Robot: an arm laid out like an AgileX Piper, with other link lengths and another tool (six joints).
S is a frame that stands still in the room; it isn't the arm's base.
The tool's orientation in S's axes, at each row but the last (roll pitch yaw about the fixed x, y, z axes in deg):
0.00 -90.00 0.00
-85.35 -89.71 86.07
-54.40 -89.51 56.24
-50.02 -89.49 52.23
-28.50 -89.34 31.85
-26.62 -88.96 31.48
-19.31 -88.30 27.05
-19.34 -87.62 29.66
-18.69 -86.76 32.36
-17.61 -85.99 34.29
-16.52 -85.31 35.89
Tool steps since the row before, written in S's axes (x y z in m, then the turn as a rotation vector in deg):
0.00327 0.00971 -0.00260 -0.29 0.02 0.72
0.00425 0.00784 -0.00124 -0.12 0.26 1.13
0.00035 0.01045 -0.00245 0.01 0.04 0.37
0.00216 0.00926 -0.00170 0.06 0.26 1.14
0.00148 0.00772 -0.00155 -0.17 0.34 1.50
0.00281 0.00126 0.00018 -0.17 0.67 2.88
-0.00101 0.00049 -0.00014 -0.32 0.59 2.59
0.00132 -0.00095 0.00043 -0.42 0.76 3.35
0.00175 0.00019 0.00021 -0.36 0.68 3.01
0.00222 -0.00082 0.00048 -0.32 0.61 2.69
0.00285 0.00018 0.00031 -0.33 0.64 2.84
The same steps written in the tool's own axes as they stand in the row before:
-0.00260 0.00971 -0.00327 0.72 0.02 0.29
-0.00120 0.00779 -0.00435 1.13 0.26 0.12
-0.00237 0.01045 -0.00070 0.37 0.04 -0.01
-0.00162 0.00918 -0.00252 1.14 0.25 -0.06
-0.00149 0.00763 -0.00194 1.50 0.34 0.17
0.00024 0.00102 -0.00290 2.88 0.66 0.16
-0.00016 0.00062 0.00093 2.59 0.60 0.31
0.00046 -0.00118 -0.00111 3.35 0.78 0.41
0.00030 -0.00023 -0.00173 3.01 0.69 0.35
0.00057 -0.00143 -0.00186 2.69 0.62 0.31
0.00051 -0.00078 -0.00272 2.84 0.65 0.32

